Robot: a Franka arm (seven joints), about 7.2 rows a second.
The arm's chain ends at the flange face. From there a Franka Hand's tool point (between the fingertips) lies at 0.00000 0.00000 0.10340 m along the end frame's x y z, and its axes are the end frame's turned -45 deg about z.
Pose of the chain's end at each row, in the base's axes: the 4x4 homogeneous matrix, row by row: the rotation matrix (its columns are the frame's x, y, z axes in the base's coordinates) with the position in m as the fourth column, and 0 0 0 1 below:
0.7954, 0.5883, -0.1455, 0.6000; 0.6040, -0.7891, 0.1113, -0.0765; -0.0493, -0.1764, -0.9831, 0.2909; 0, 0, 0, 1
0.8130, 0.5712, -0.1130, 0.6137; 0.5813, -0.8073, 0.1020, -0.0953; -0.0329, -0.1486, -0.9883, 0.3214; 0, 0, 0, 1
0.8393, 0.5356, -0.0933, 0.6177; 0.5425, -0.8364, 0.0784, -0.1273; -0.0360, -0.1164, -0.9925, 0.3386; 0, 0, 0, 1
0.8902, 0.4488, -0.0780, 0.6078; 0.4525, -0.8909, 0.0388, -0.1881; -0.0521, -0.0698, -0.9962, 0.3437; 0, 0, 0, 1
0.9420, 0.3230, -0.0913, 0.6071; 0.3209, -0.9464, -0.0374, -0.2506; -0.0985, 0.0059, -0.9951, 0.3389; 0, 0, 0, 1
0.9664, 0.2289, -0.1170, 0.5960; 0.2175, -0.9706, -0.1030, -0.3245; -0.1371, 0.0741, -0.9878, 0.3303; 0, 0, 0, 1
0.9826, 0.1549, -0.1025, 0.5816; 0.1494, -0.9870, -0.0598, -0.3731; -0.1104, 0.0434, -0.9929, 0.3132; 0, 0, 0, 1
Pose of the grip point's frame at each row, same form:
0.1464, 0.9784, -0.1455, 0.5850; 0.9851, -0.1309, 0.1113, -0.0650; 0.0899, -0.1596, -0.9831, 0.1892; 0, 0, 0, 1
0.1710, 0.9788, -0.1130, 0.6020; 0.9819, -0.1598, 0.1020, -0.0848; 0.0818, -0.1283, -0.9883, 0.2192; 0, 0, 0, 1
0.2147, 0.9722, -0.0933, 0.6081; 0.9750, -0.2078, 0.0784, -0.1192; 0.0569, -0.1078, -0.9925, 0.2360; 0, 0, 0, 1
0.3121, 0.9468, -0.0780, 0.5997; 0.9499, -0.3100, 0.0388, -0.1841; 0.0125, -0.0862, -0.9962, 0.2407; 0, 0, 0, 1
0.4377, 0.8945, -0.0913, 0.5977; 0.8961, -0.4423, -0.0374, -0.2545; -0.0738, -0.0655, -0.9951, 0.2360; 0, 0, 0, 1
0.5215, 0.8452, -0.1170, 0.5839; 0.8401, -0.5325, -0.1030, -0.3352; -0.1493, -0.0445, -0.9878, 0.2282; 0, 0, 0, 1
0.5853, 0.8043, -0.1025, 0.5710; 0.8036, -0.5923, -0.0598, -0.3793; -0.1088, -0.0474, -0.9929, 0.2105; 0, 0, 0, 1

